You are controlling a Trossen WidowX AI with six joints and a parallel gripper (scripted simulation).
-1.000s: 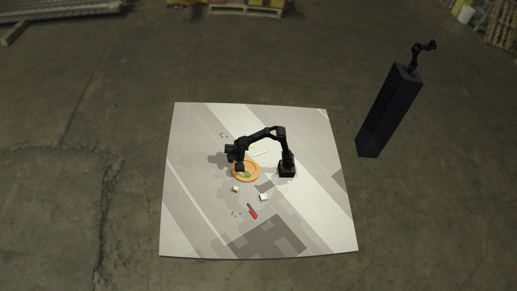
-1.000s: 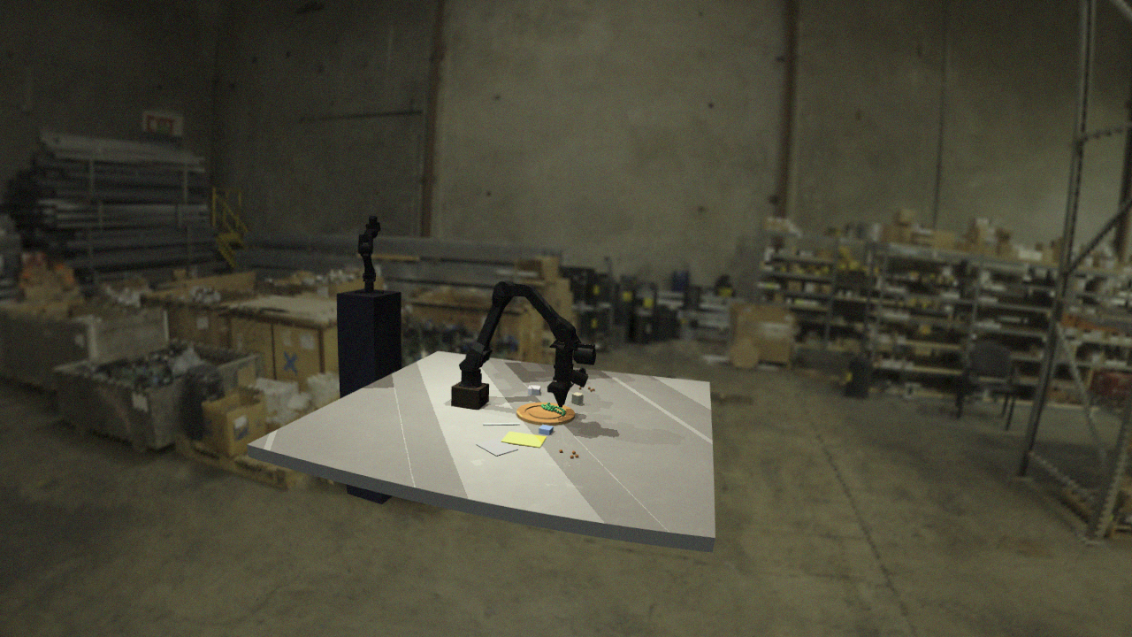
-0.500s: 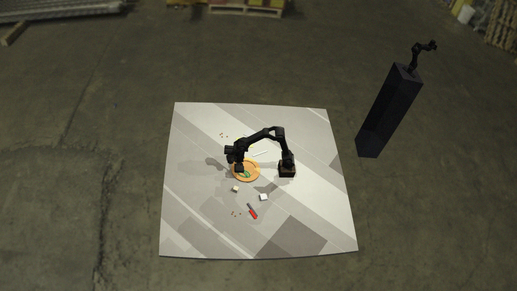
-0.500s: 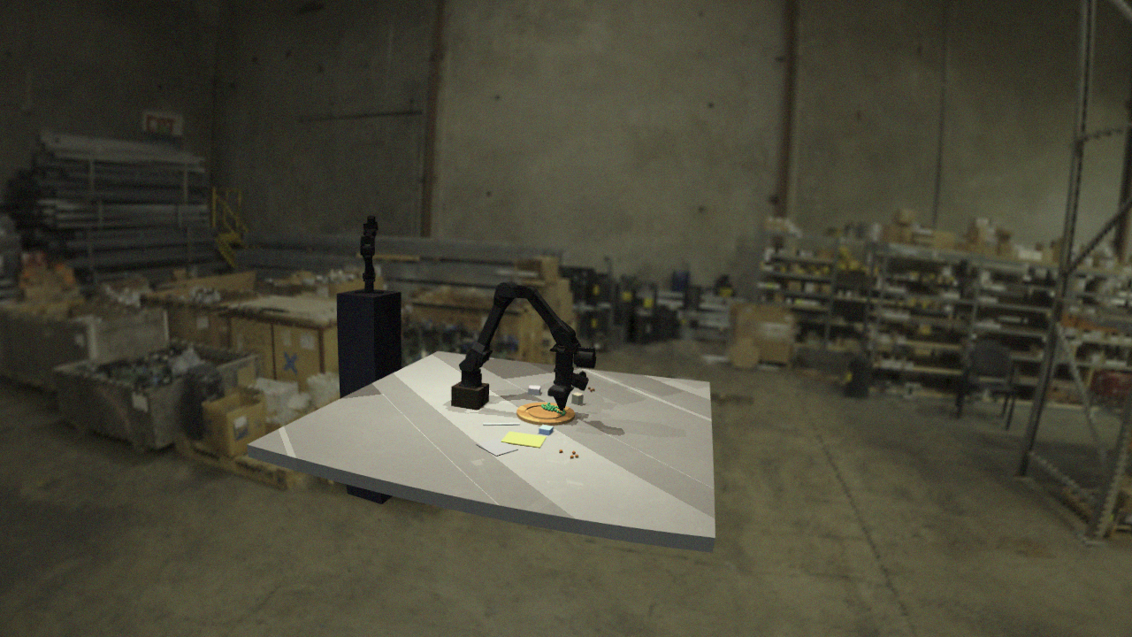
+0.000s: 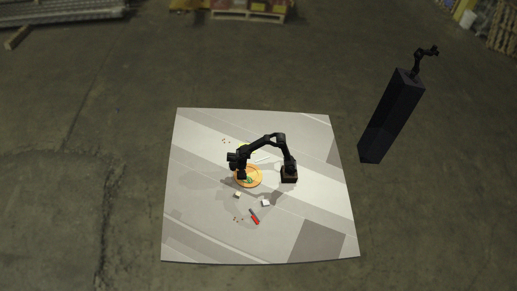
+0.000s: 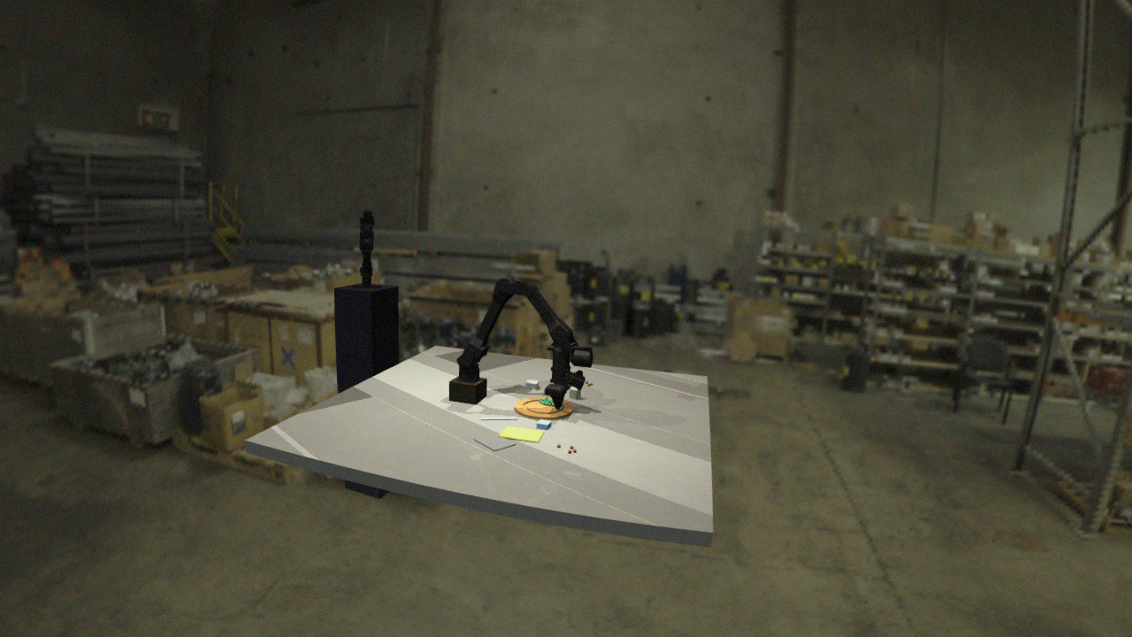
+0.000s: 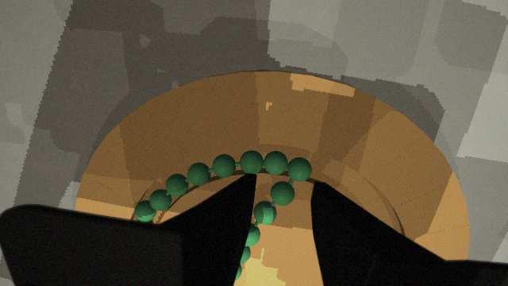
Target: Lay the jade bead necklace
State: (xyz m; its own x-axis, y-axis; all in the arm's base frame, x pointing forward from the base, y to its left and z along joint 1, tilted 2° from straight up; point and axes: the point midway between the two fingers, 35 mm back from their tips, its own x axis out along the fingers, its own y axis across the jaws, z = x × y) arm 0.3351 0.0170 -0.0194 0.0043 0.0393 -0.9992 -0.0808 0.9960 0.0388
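Now: the blue block 150 mm to the right of my gripper tip and 10 mm below it. Also, from my gripper tip: yellow pad (40 mm behind, 240 mm to the right, 10 mm below); then white strip (150 mm behind, 150 mm to the right, 10 mm below); then cream cube (10 mm ahead, 170 mm to the left).
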